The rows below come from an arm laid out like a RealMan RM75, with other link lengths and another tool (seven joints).
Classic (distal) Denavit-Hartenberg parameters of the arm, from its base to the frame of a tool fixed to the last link. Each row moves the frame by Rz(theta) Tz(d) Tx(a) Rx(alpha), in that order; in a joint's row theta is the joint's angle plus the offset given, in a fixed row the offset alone. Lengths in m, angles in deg.
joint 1: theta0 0, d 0.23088, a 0, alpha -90
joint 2: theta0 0, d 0, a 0, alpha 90
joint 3: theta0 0, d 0.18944, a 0, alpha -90
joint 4: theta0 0, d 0, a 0, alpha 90
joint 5: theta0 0, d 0.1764, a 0, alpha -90
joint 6: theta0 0, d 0, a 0, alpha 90
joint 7: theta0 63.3, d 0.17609, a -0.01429, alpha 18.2
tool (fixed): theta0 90, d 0.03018, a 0, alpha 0
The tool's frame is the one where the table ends.
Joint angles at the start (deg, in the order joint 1, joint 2, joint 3, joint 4, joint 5, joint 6, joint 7): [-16.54, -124.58, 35.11, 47.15, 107.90, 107.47, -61.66]
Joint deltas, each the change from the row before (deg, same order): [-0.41, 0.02, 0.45, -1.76, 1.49, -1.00, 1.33]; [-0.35, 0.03, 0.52, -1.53, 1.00, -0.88, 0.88]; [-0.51, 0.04, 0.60, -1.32, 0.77, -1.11, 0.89]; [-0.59, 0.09, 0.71, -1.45, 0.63, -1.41, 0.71]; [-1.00, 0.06, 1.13, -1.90, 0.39, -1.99, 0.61]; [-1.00, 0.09, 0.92, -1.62, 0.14, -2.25, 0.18]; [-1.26, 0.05, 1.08, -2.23, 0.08, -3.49, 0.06]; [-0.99, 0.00, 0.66, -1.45, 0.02, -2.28, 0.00]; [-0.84, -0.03, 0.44, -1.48, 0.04, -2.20, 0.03]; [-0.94, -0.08, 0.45, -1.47, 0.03, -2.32, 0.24]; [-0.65, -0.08, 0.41, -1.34, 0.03, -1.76, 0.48]
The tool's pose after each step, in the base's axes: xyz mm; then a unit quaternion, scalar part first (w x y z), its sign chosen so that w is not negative. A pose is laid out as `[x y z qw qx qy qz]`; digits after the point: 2 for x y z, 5 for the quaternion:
[-162.25 245.62 -8.09 0.49386 -0.28544 0.81375 0.11156]
[-163.89 244.17 -15.14 0.48743 -0.28988 0.81678 0.10607]
[-164.89 244.13 -21.48 0.48074 -0.29115 0.82074 0.10252]
[-166.16 244.77 -28.03 0.47344 -0.29388 0.82432 0.09995]
[-166.13 246.64 -36.55 0.46557 -0.29721 0.82807 0.09595]
[-166.89 250.28 -43.49 0.45765 -0.30205 0.83062 0.09691]
[-169.39 255.90 -52.92 0.44613 -0.31163 0.83263 0.10284]
[-170.28 259.84 -59.07 0.43870 -0.31687 0.83417 0.10630]
[-171.86 263.17 -64.90 0.43191 -0.32334 0.83463 0.11087]
[-173.08 266.75 -70.96 0.42458 -0.32745 0.83610 0.11593]
[-174.20 268.28 -76.39 0.41865 -0.33004 0.83768 0.11876]

